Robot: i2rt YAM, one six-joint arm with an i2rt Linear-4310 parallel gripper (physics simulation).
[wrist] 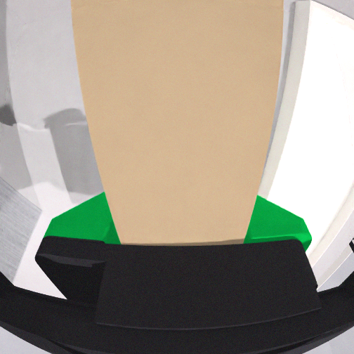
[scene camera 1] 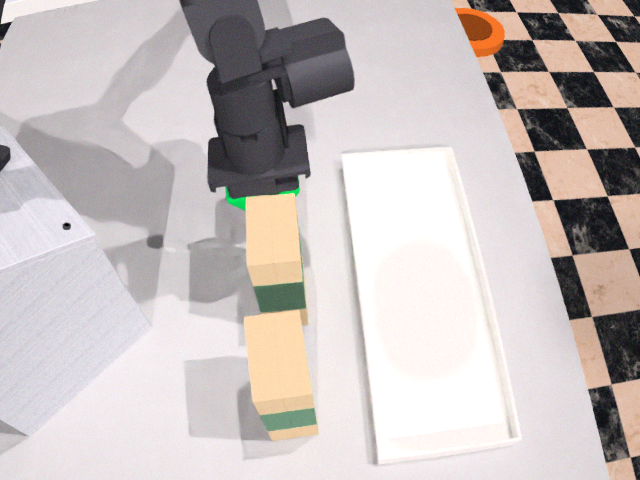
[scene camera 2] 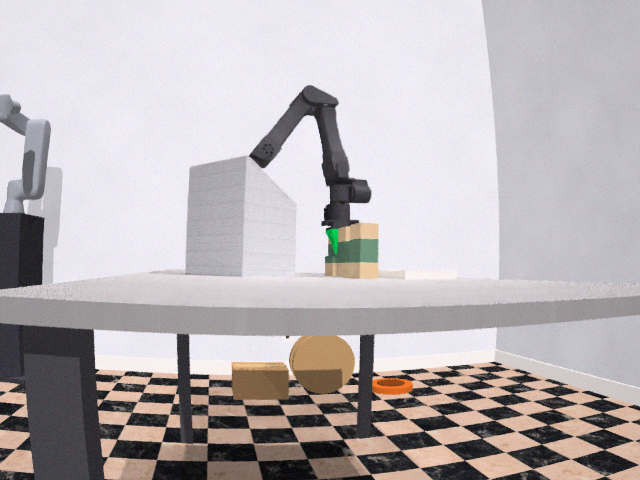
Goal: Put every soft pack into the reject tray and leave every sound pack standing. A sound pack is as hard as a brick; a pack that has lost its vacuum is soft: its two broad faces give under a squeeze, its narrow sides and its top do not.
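Where they show: arm's base, link origin: [scene camera 2: 242, 185].
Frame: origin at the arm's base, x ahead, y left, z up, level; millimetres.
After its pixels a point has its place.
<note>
Three tan packs with green bands stand in a row. The near pack [scene camera 1: 279, 356] @(x 326, y -79, z -107 mm) [scene camera 2: 366, 250] @(x 324, y -118, z -176 mm) and the middle pack [scene camera 1: 273, 237] @(x 308, y 42, z -107 mm) [scene camera 2: 343, 251] @(x 284, y 28, z -175 mm) are upright. The middle pack's tan top [wrist: 180, 125] fills the centre of the wrist view. The far pack [scene camera 2: 328, 268] @(x 255, y 165, z -223 mm) is mostly hidden behind the middle pack and under the gripper. My gripper [scene camera 1: 262, 195] @(x 289, y 125, z -179 mm) [scene camera 2: 334, 240] [wrist: 182, 235] is low at the far end of the row, shut on the far pack, with green fingers at both sides. The contact itself is hidden. The white reject tray [scene camera 1: 423, 206] @(x 470, y 188, z -244 mm) [scene camera 2: 430, 274] @(x 490, y -131, z -234 mm) [wrist: 330, 75] holds no pack.
A large grey block [scene camera 1: 77, 320] @(x 112, y -48, z -136 mm) [scene camera 2: 217, 222] @(x -52, y -93, z -112 mm) stands left of the row. The tray runs alongside the row on the right. The table's right edge lies beyond the tray. An orange ring [scene camera 1: 493, 47] [scene camera 2: 392, 390] is on the checkered floor.
</note>
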